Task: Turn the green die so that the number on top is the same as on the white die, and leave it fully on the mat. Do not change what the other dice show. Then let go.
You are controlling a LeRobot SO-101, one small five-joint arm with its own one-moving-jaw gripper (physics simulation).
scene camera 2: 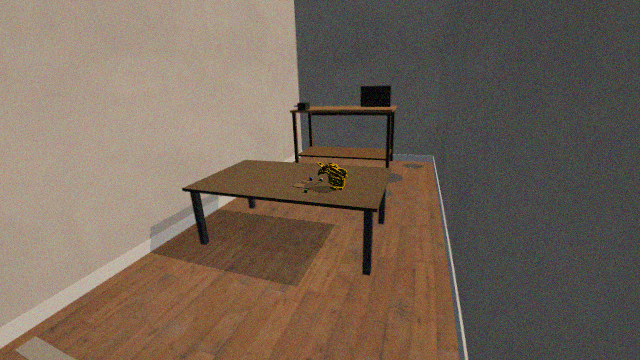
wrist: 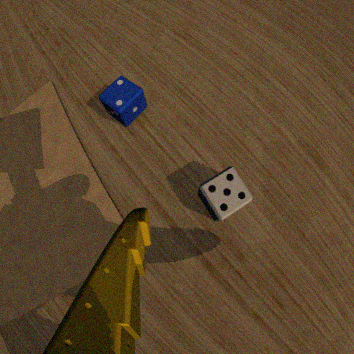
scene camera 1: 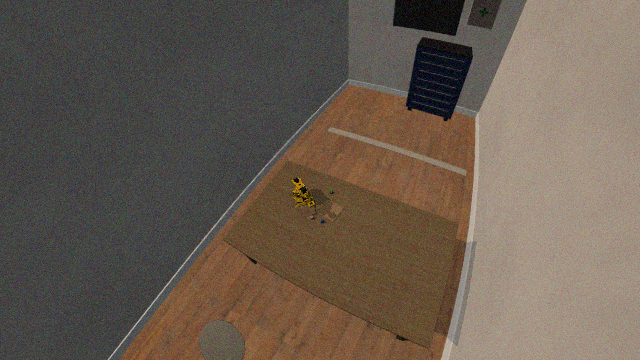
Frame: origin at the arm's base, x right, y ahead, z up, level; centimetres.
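Seen in the pictures: hand, tool point: point(scene camera 2: 318, 174) point(wrist: 148, 221) point(scene camera 1: 314, 211); arm's base, link origin: point(scene camera 2: 334, 187) point(scene camera 1: 303, 198).
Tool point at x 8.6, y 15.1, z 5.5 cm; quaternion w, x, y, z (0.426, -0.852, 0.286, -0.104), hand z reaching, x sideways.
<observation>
Offsets run from my tool point to a thing's top centre. Level surfaces: height alone.
The white die {dx +3.4, dy -0.9, dz -3.5 cm} point(scene camera 1: 312, 217) point(scene camera 2: 321, 180) point(wrist: 227, 192) lies on the table with five black pips on top. The green die {dx -22.2, dy +1.3, dz -3.5 cm} point(scene camera 1: 331, 192) point(scene camera 2: 305, 190) sits off the pale mat {dx -8.0, dy +7.6, dz -5.1 cm} point(scene camera 1: 337, 209) point(scene camera 2: 300, 185) point(wrist: 62, 145), on the bare table; its number is too small to read, and it does not show in the wrist view. The blue die {dx +2.7, dy +7.2, dz -3.5 cm} point(scene camera 1: 322, 221) point(scene camera 2: 310, 178) point(wrist: 122, 100) shows two pips on top, beside the mat. My gripper point(scene camera 1: 313, 204) is fully open and empty; one notched jaw point(wrist: 112, 285) shows, its tip beside the mat's edge, short of the white die.
The yellow arm point(scene camera 1: 301, 192) point(scene camera 2: 335, 177) stands on the brown table {dz -5.6 cm} point(scene camera 1: 380, 260) point(scene camera 2: 240, 177). Its shadow falls across the mat and the table. A blue drawer cabinet point(scene camera 1: 440, 77) stands by a wall, and a workbench point(scene camera 2: 345, 109) with a dark screen point(scene camera 2: 376, 96) stands beyond the table.
</observation>
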